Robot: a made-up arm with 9 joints. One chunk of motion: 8 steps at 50 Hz.
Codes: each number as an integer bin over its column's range. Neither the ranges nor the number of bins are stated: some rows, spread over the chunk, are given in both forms.
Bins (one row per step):
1: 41 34 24 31 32 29 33 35 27
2: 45 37 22 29 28 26 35 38 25
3: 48 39 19 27 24 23 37 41 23
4: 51 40 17 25 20 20 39 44 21
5: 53 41 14 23 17 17 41 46 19
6: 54 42 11 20 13 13 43 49 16
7: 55 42 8 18 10 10 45 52 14
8: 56 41 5 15 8 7 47 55 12
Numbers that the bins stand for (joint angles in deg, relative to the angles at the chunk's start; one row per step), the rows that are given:
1: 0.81 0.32 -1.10 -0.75 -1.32 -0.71 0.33 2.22 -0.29
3: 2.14 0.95 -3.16 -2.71 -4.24 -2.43 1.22 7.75 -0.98
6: 3.29 1.33 -6.46 -6.16 -8.25 -5.29 2.56 15.11 -2.21
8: 3.67 1.21 -8.94 -8.62 -10.08 -7.00 3.44 20.63 -2.90
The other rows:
2: 1.57 0.70 -1.92 -1.73 -2.78 -1.57 0.78 4.98 -0.63
4: 2.71 1.08 -3.98 -3.70 -5.70 -3.29 1.67 10.51 -1.33
5: 3.10 1.21 -5.22 -4.68 -6.79 -4.14 2.11 12.35 -1.68
7: 3.48 1.33 -7.70 -7.14 -9.35 -6.14 3.00 17.87 -2.56

